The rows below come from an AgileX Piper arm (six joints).
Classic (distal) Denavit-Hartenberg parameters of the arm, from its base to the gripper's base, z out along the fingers. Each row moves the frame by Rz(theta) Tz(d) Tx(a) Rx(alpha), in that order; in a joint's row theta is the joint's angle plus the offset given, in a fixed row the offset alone. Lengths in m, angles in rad.
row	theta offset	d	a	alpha
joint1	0	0.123	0	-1.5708
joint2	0.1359	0	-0.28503	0
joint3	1.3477	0	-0.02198	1.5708
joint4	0	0.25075	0	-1.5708
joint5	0	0	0	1.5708
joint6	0	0.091	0	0
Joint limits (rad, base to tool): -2.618..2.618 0..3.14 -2.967..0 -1.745..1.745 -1.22..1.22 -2.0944..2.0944
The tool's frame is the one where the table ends.
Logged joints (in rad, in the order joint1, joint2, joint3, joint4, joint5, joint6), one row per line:
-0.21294, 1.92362, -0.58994, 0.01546, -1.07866, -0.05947
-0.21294, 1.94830, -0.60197, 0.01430, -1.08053, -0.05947
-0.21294, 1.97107, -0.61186, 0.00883, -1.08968, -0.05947
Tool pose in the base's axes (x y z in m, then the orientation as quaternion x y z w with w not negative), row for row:
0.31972, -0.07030, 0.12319, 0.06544, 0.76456, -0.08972, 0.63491
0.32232, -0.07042, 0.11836, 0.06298, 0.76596, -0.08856, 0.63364
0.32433, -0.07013, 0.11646, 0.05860, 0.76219, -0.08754, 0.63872
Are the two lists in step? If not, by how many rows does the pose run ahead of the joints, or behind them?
The pose runs 1 row ahead of the joints: the pose in row i belongs to the joints in row i + 1.
